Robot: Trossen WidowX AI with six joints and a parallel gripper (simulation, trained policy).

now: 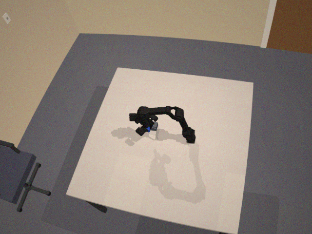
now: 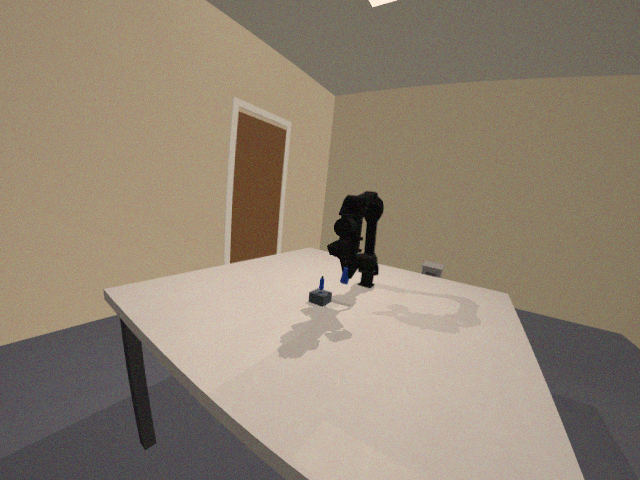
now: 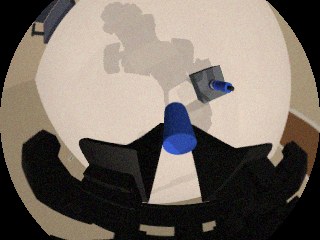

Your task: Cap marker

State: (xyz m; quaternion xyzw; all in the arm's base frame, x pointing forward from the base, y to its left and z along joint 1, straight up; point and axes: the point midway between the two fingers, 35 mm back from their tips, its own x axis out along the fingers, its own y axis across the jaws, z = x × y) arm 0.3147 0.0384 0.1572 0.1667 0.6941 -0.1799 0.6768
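Now: gripper tip 1 cm short of the grey holder block, 9 cm to the left of it and 10 cm above it. Round my gripper tip: blue cap (1 cm ahead, 1 cm above).
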